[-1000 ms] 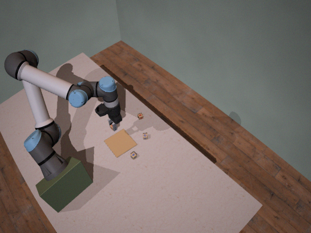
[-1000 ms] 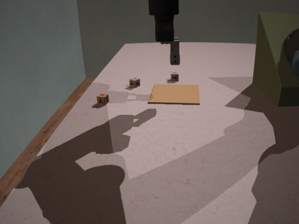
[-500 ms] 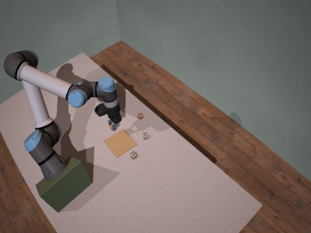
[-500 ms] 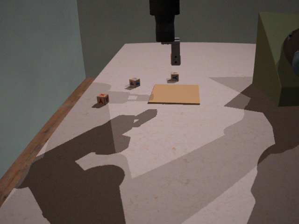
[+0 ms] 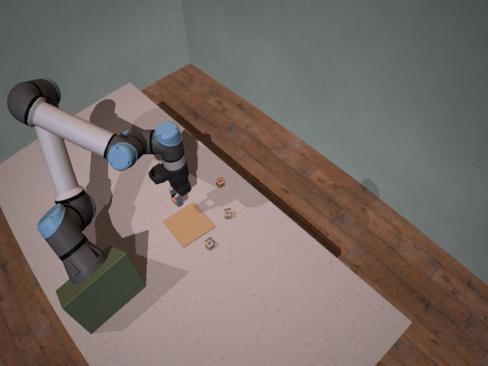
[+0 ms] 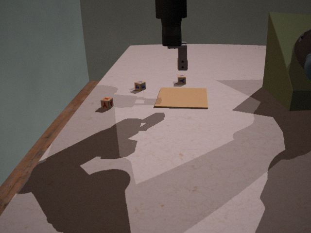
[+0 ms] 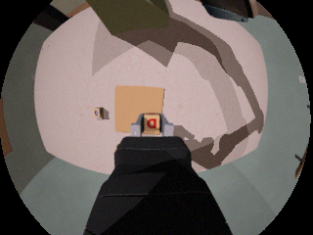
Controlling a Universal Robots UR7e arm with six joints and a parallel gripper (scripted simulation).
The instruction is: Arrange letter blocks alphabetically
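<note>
The tan mat lies 110 mm below my hand, 40 mm to the right of it and 10 mm behind it.
</note>
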